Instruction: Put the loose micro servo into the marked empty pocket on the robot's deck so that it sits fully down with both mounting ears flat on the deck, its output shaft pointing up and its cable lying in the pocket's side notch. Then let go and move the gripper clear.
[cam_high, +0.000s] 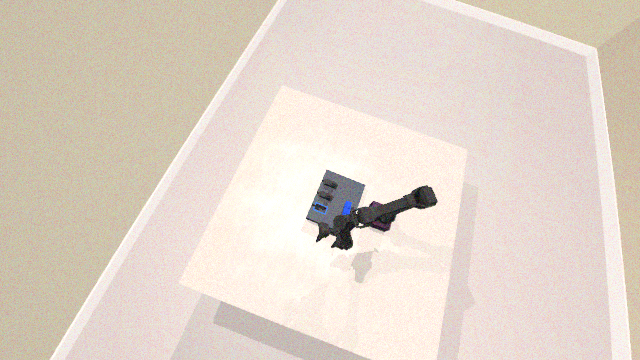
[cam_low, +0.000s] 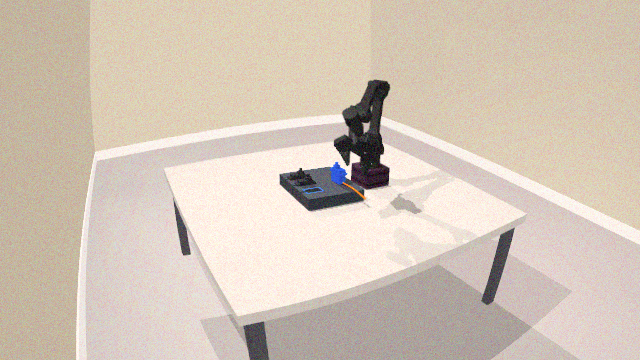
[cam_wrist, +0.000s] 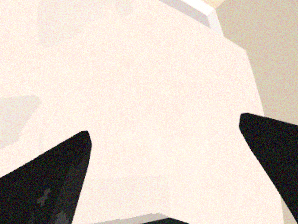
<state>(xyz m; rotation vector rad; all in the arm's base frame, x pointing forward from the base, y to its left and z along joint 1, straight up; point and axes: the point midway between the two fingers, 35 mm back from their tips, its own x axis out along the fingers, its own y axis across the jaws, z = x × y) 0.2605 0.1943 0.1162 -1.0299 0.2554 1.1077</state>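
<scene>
Right now the grey deck is 250 mm to the right of my gripper tip, 150 mm below it and 70 mm behind it.
</scene>
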